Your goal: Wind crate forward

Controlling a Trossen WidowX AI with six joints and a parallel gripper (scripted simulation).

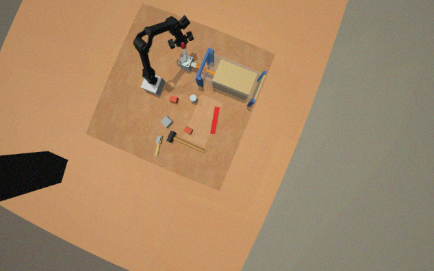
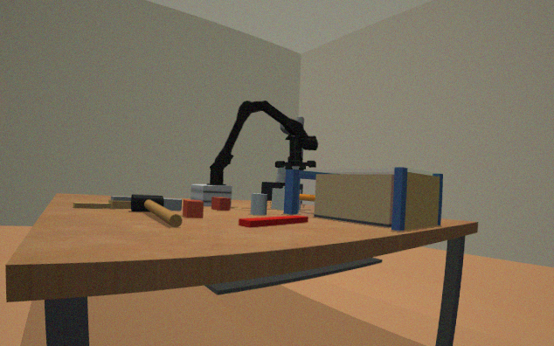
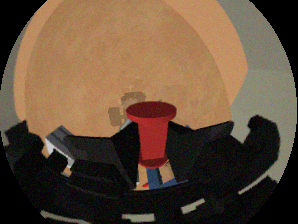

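Right now my gripper tip is 10 cm to the left of the grey hand winch, 9 cm above it and 3 cm short of it. Also, from my gripper tip: red knob: 2 cm above; then winch handle: 3 cm to the right, 2 cm ahead, 1 cm below; then clear-panelled cubby: 45 cm ahead, 10 cm to the right.
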